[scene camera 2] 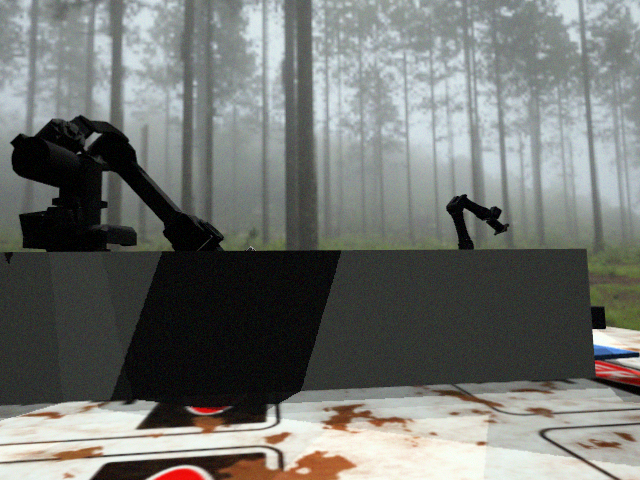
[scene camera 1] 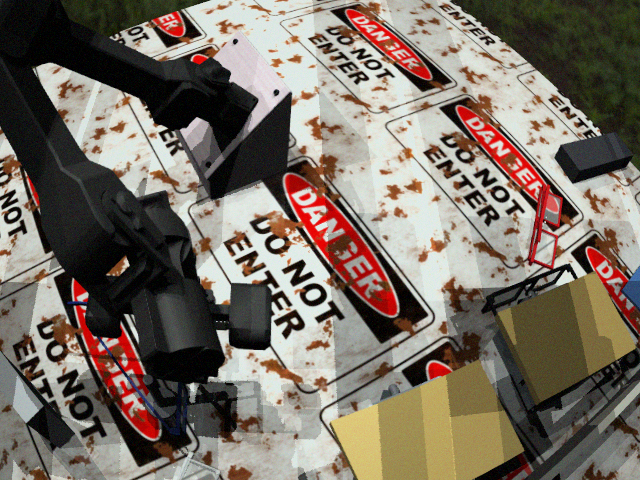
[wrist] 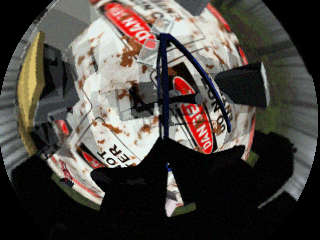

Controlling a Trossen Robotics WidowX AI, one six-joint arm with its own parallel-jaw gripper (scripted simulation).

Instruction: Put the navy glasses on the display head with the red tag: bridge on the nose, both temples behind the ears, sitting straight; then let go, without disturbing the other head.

Scene:
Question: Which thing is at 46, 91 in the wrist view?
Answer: A display head.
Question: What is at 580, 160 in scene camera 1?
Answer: A dark block.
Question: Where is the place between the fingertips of my gripper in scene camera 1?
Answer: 186, 346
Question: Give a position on a black wire frame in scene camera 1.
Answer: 499, 298

